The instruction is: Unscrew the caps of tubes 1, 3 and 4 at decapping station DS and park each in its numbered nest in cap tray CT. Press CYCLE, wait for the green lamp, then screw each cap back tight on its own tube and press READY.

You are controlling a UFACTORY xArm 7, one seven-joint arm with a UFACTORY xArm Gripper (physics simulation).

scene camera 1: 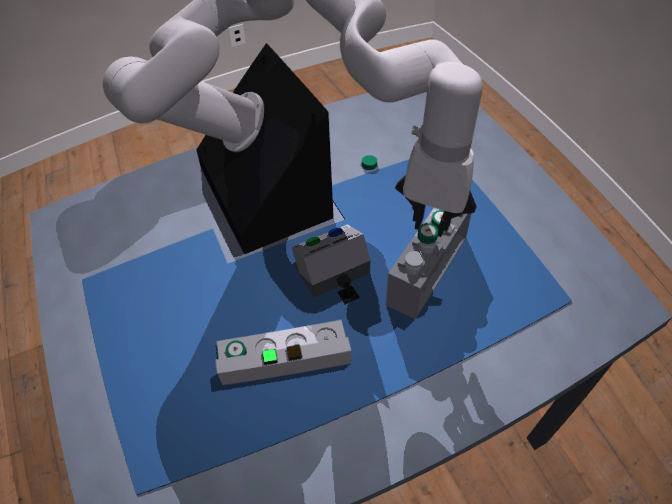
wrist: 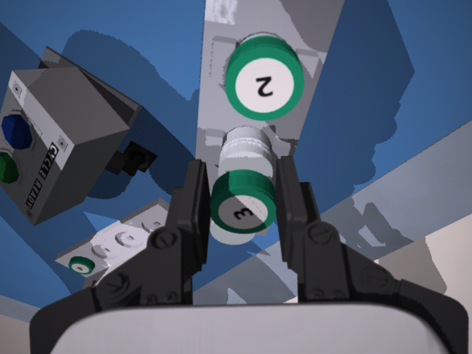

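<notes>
My gripper (scene camera 1: 432,219) (wrist: 242,180) is shut on the green cap 3 (scene camera 1: 427,233) (wrist: 243,202), over the decapping station (scene camera 1: 402,292) (wrist: 212,112). An uncapped tube (wrist: 246,147) shows just behind cap 3 in the wrist view; whether they touch is unclear. Cap 2 (scene camera 1: 438,215) (wrist: 265,82) sits on its tube. The white end tube 4 (scene camera 1: 413,261) (wrist: 232,236) is uncapped. Tube 1 is hidden by the gripper. Cap tray (scene camera 1: 337,358) (wrist: 111,230) holds cap 4 (scene camera 1: 235,348) (wrist: 81,265); its other nests are empty. The green lamp (scene camera 1: 269,355) is lit.
A loose green cap (scene camera 1: 369,161) lies on the grey table behind the blue mat, its number unreadable. The control box (scene camera 1: 339,260) (wrist: 90,120) with blue CYCLE (scene camera 1: 336,232) (wrist: 16,131) and green READY (scene camera 1: 312,241) (wrist: 7,168) buttons stands left of the station. The amber lamp (scene camera 1: 293,352) is dark.
</notes>
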